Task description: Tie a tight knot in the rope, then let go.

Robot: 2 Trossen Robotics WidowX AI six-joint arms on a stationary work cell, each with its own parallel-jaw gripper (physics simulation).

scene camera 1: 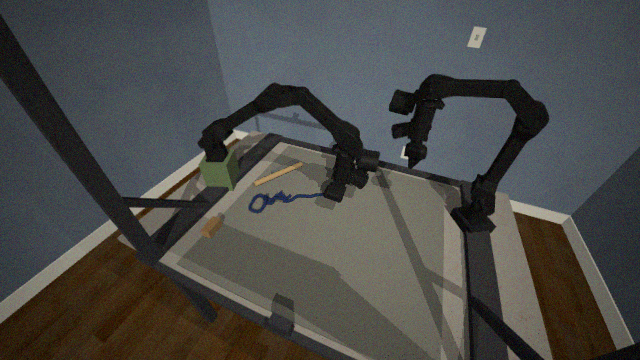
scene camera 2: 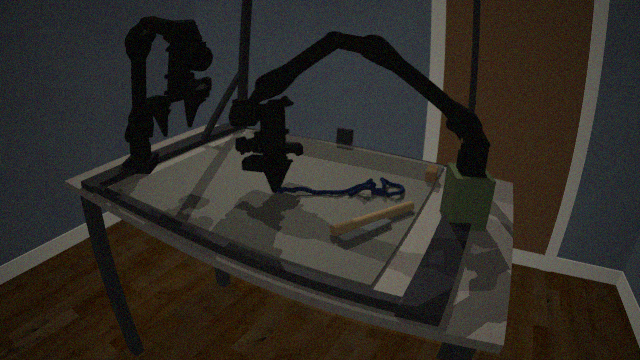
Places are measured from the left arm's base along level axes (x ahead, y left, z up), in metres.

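Pixels of known places: left gripper, fingertip midpoint: (scene camera 2: 275, 191); right gripper, fingertip midpoint: (scene camera 1: 410, 160) (scene camera 2: 177, 131); left arm's base, link origin: (scene camera 1: 217, 156) (scene camera 2: 471, 171); right arm's base, link origin: (scene camera 1: 474, 217) (scene camera 2: 140, 157).
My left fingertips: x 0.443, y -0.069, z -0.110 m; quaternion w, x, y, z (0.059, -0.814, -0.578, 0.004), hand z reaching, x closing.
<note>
Ahead of a thing's pixels: the offset from my left fingertips to its top centre. Level surfaces: height alone.
A dark blue rope (scene camera 1: 304, 196) (scene camera 2: 325, 192) lies over the pale table mat {dz -0.004 m} (scene camera 1: 380, 250). Its far end forms an open loop, at the left in scene camera 1 and at the right in scene camera 2. Beside the loop the rope is crumpled and crosses itself; whether it is knotted there I cannot tell. The other end runs fairly straight to my left gripper (scene camera 1: 332, 194) (scene camera 2: 276, 189), which is shut on that end low over the mat. My right gripper (scene camera 1: 412, 163) (scene camera 2: 176, 126) is open and empty, raised high near its own base, well away from the rope.
A light wooden stick {dx -0.229, dy +0.108, dz +0.018 m} (scene camera 1: 278, 174) (scene camera 2: 372, 219) lies near the rope's looped part. A small orange-brown block {dx -0.402, dy -0.174, dz +0.026 m} (scene camera 1: 211, 227) (scene camera 2: 431, 173) lies by the mat's edge. A green box {dx -0.443, dy +0.069, dz +0.110 m} (scene camera 1: 216, 175) (scene camera 2: 462, 200) stands at my left arm's base.
</note>
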